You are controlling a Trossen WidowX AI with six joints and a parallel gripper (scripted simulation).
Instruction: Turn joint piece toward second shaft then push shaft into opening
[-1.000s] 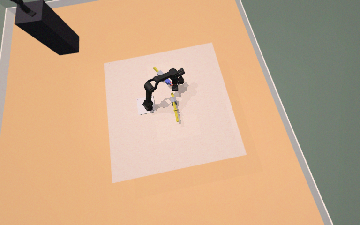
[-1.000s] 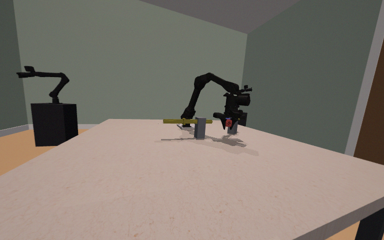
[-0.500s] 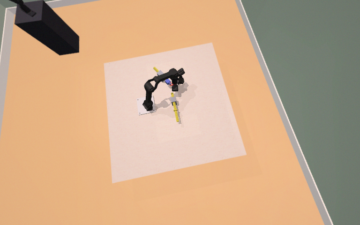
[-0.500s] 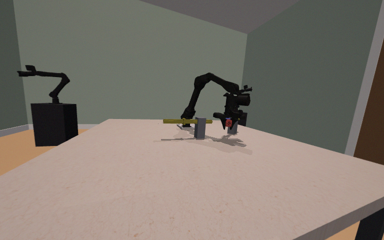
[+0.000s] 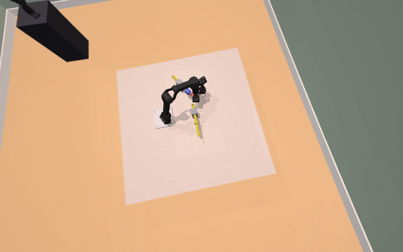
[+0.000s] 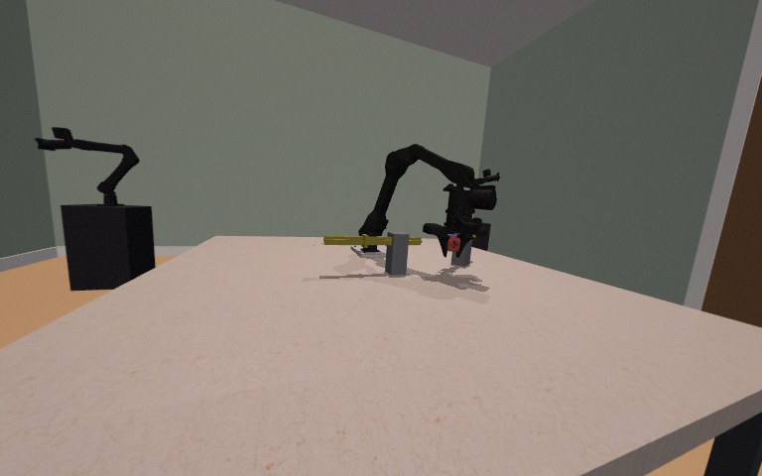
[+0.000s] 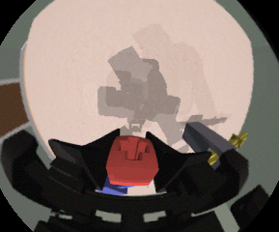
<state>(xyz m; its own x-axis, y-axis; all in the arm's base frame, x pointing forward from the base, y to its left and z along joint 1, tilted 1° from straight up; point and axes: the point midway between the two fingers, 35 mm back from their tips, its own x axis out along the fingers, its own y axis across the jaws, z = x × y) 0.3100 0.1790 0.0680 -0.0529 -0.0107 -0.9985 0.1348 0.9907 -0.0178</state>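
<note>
The red square joint piece is 4 cm above my gripper tip and 2 cm behind it.
</note>
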